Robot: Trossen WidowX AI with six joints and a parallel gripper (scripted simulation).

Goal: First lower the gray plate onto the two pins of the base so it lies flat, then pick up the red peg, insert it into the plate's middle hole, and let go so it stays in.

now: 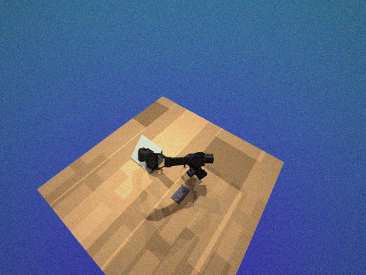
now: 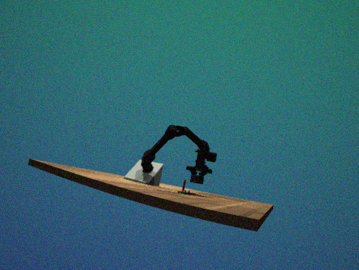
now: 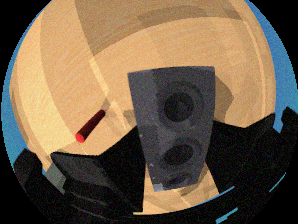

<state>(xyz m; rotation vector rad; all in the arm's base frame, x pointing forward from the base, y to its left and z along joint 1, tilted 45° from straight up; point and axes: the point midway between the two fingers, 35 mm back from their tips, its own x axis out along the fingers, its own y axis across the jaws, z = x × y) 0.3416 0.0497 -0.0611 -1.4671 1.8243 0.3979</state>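
My gripper tip is now 160 mm to the left of the dark base and 70 mm above it. Also, from my gripper tip: red peg (100 mm behind, 40 mm below, 30 mm to the left); gray plate (30 mm above).
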